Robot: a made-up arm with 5 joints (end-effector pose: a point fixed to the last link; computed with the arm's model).
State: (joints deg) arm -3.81 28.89 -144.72 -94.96 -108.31
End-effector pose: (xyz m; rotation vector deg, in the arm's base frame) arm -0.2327 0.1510 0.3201 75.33 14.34 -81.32
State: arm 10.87 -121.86 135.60 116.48 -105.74
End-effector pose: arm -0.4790 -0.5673 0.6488 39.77 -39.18 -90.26
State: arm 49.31 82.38 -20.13 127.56 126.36
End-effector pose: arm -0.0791 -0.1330 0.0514 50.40 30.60 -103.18
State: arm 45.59 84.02 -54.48 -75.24 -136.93
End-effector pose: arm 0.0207 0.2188 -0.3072 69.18 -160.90 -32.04
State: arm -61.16 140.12 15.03 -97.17 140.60
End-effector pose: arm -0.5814 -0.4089 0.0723 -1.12 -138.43 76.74
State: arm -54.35 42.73 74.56 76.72 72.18
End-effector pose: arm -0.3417 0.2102 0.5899 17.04 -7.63 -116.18
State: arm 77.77 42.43 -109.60 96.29 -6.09
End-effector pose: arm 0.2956 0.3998 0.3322 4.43 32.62 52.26
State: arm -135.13 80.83 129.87 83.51 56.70
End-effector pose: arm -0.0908 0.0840 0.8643 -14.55 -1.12 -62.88
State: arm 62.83 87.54 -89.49 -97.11 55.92
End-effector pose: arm 0.0811 0.3106 -0.2683 -146.07 -84.43 39.57
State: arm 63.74 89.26 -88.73 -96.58 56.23
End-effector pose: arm 0.1021 0.3028 -0.2723 -148.16 -82.85 37.59
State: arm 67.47 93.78 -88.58 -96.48 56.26
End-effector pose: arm 0.1602 0.2728 -0.2764 -154.38 -78.16 33.91
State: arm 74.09 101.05 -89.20 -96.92 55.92
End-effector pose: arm 0.2514 0.2167 -0.2673 163.71 69.14 -27.87
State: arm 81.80 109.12 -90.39 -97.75 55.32
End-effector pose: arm 0.3432 0.1478 -0.2366 166.58 55.32 -19.66
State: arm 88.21 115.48 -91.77 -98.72 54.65
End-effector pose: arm 0.4052 0.0899 -0.1985 168.70 44.28 -13.27
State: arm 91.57 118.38 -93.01 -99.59 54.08
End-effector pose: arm 0.4293 0.0620 -0.1758 169.68 38.95 -10.73
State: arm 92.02 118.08 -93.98 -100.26 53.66
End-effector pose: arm 0.4263 0.0627 -0.1740 169.60 38.86 -11.79
